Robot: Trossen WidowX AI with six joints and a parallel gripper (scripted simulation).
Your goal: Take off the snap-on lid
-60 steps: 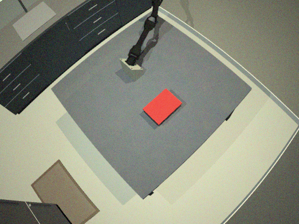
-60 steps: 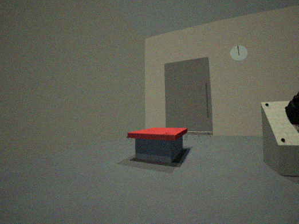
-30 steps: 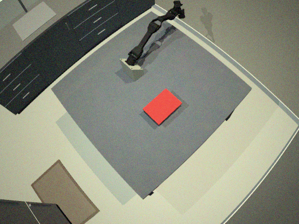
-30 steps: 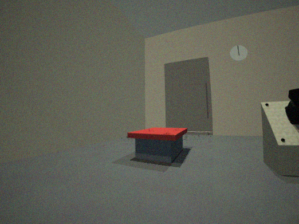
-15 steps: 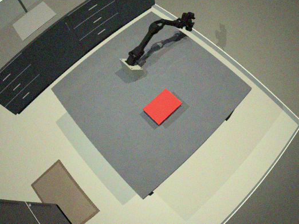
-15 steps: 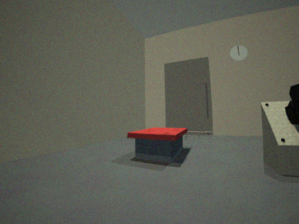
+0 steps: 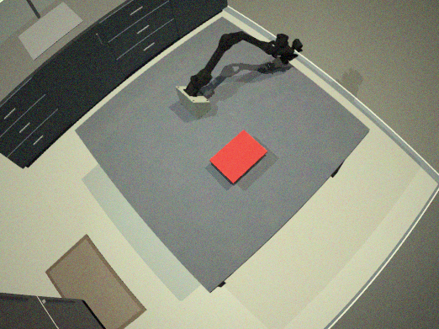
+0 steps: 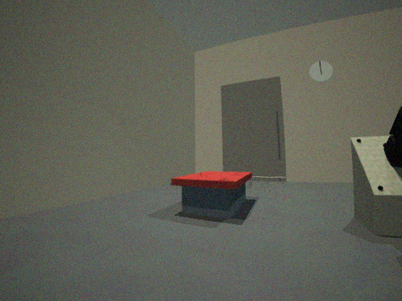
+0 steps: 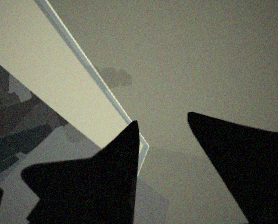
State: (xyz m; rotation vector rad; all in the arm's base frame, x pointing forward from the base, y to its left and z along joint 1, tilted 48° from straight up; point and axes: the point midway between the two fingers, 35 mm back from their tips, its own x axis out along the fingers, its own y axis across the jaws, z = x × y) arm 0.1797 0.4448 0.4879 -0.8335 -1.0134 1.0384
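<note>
The red lid is 72 cm to the right of my gripper tip, 26 cm ahead of it and 5 cm below it. The rest, counted from my gripper tip: grey-blue storage box 72 cm to the right, 26 cm ahead, 9 cm below.
</note>
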